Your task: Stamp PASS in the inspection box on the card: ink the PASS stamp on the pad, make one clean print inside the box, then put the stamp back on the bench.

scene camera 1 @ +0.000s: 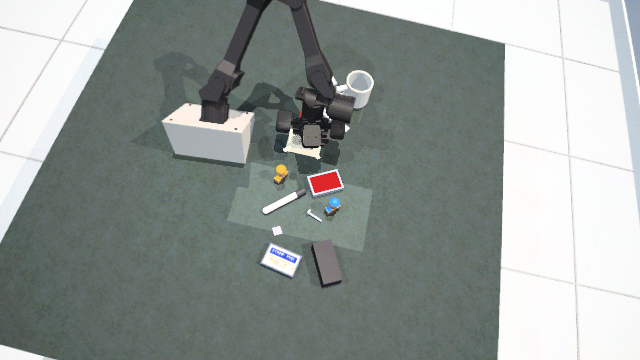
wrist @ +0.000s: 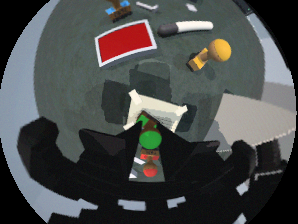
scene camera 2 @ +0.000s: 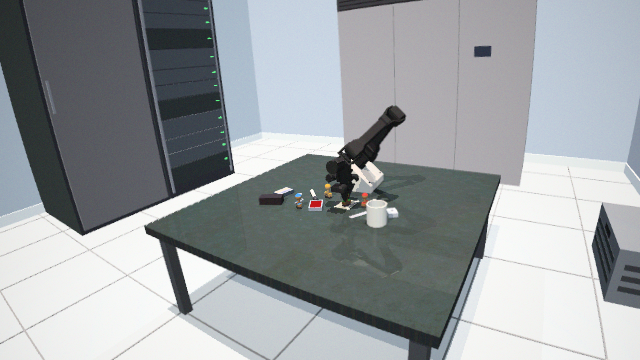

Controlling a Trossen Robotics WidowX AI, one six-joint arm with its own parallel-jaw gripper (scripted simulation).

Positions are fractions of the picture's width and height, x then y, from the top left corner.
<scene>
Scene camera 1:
my gripper: 0.48,0.39
white mug: 0.56,0.23
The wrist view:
my gripper: 0.50,0.56
yellow-knobbed stamp: 0.73,0.23
white card: 0.57,0.51
</scene>
